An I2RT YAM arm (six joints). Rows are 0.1 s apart.
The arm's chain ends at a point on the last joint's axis. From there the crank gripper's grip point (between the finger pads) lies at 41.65 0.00 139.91 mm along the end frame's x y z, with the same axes.
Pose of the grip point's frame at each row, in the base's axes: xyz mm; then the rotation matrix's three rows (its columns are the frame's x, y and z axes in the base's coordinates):
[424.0 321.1 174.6], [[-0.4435 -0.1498 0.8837], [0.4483 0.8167 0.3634], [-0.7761 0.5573 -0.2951]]
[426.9 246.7 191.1], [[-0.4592 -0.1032 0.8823], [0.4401 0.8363 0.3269], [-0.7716 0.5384 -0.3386]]
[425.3 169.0 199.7], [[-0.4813 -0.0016 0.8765], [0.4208 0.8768 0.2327], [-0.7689 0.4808 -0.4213]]
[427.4 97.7 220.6], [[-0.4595 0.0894 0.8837], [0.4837 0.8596 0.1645], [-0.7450 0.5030 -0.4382]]
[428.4 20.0 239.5], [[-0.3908 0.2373 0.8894], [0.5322 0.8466 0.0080], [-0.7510 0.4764 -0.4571]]
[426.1 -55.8 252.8], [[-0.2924 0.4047 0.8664], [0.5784 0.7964 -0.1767], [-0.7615 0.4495 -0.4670]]
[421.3 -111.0 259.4], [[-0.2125 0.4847 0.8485], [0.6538 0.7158 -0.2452], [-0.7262 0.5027 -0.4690]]
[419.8 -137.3 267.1], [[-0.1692 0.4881 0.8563], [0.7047 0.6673 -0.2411], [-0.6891 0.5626 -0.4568]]
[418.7 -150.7 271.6], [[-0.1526 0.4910 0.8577], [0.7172 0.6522 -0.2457], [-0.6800 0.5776 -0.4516]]
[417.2 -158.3 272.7], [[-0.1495 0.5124 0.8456], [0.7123 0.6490 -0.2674], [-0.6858 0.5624 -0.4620]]
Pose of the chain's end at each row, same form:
[318.8 251.6 248.2], [[-0.4435 -0.1498 0.8837], [0.4483 0.8167 0.3634], [-0.7761 0.5573 -0.2951]]
[322.6 182.6 270.6], [[-0.4592 -0.1032 0.8823], [0.4401 0.8363 0.3269], [-0.7716 0.5384 -0.3386]]
[322.7 118.9 290.7], [[-0.4813 -0.0016 0.8765], [0.4208 0.8768 0.2327], [-0.7689 0.4808 -0.4213]]
[322.9 54.5 312.9], [[-0.4595 0.0894 0.8837], [0.4837 0.8596 0.1645], [-0.7450 0.5030 -0.4382]]
[320.2 -3.3 334.7], [[-0.3908 0.2373 0.8894], [0.5322 0.8466 0.0080], [-0.7510 0.4764 -0.4571]]
[317.1 -55.2 349.9], [[-0.2924 0.4047 0.8664], [0.5784 0.7964 -0.1767], [-0.7615 0.4495 -0.4670]]
[311.4 -103.9 355.3], [[-0.2125 0.4847 0.8485], [0.6538 0.7158 -0.2452], [-0.7262 0.5027 -0.4690]]
[307.0 -132.9 359.7], [[-0.1692 0.4881 0.8563], [0.7047 0.6673 -0.2411], [-0.6891 0.5626 -0.4568]]
[305.1 -146.2 363.1], [[-0.1526 0.4910 0.8577], [0.7172 0.6522 -0.2457], [-0.6800 0.5776 -0.4516]]
[305.1 -150.6 365.9], [[-0.1495 0.5124 0.8456], [0.7123 0.6490 -0.2674], [-0.6858 0.5624 -0.4620]]

